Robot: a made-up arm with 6 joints.
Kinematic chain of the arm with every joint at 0, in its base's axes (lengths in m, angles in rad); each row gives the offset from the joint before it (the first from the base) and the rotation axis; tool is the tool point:
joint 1: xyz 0 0 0.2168 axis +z
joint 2: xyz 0 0 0 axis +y
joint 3: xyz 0 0 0.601 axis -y
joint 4: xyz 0 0 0 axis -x
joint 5: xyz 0.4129 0 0 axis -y
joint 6: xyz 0 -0.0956 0 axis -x
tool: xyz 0 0 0
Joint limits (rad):
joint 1: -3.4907..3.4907
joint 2: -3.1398..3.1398
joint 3: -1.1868..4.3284
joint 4: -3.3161..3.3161
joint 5: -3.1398..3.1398
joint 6: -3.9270..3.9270
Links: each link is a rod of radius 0.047 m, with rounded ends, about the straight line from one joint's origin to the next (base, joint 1, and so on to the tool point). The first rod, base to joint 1, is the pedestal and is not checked.
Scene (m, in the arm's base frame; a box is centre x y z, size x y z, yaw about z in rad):
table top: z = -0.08
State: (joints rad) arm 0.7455 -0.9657 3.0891 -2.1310 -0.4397 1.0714
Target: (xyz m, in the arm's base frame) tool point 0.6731 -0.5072 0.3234
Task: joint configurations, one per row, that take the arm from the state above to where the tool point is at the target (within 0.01 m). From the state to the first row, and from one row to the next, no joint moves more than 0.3 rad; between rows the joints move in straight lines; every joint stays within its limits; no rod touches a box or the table.
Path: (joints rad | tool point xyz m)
1: 1.0439 -0.9649 3.0727 -2.0979 -0.4397 1.0714 | -0.4521 -0.6816 0.2883
2: 1.3423 -0.9642 3.0563 -2.0649 -0.4397 1.0714 | -0.2304 -0.7904 0.2952
3: 1.6407 -0.9634 3.0399 -2.0318 -0.4397 1.0714 | 0.0154 -0.8283 0.3022
4: 1.9392 -0.9627 3.0235 -1.9987 -0.4397 1.0714 | 0.2628 -0.7909 0.3092
5: 2.2376 -0.9619 3.0071 -1.9657 -0.4397 1.0714 | 0.4890 -0.6808 0.3163
6: 2.5360 -0.9612 2.9907 -1.9326 -0.4397 1.0714 | 0.6731 -0.5072 0.3234

